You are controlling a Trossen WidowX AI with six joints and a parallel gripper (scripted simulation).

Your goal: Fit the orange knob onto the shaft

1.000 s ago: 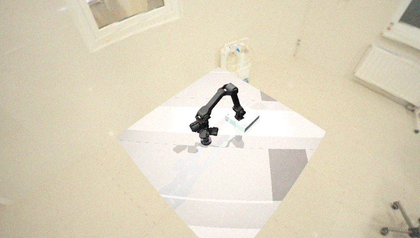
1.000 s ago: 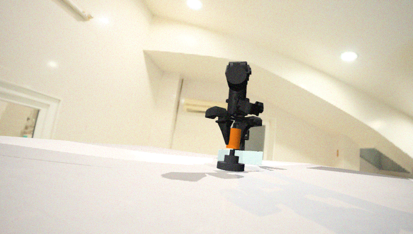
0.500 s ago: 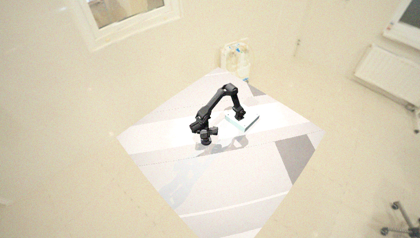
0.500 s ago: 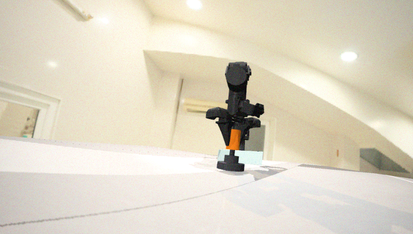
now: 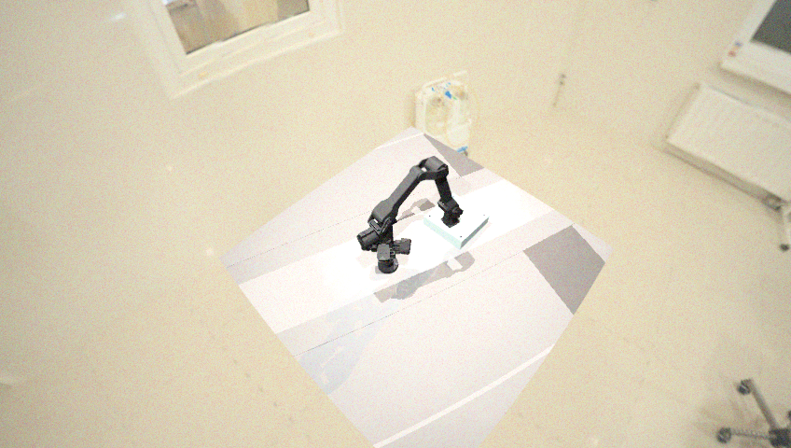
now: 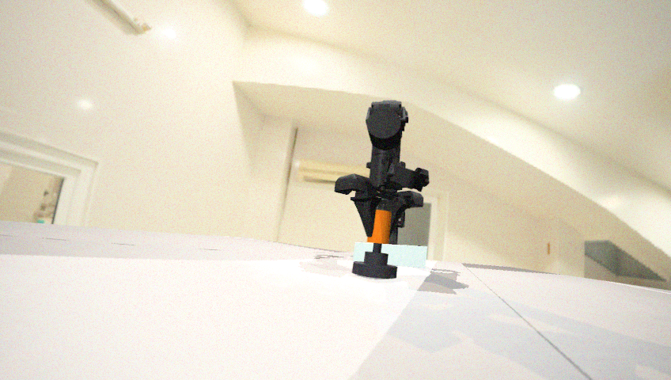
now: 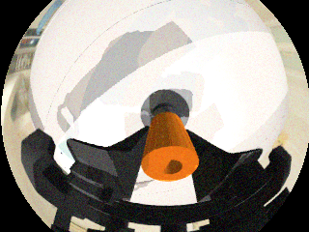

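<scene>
Right now the orange knob is 20 mm above my gripper tip. Also, from my gripper tip: pedestal: 40 mm below.
</scene>
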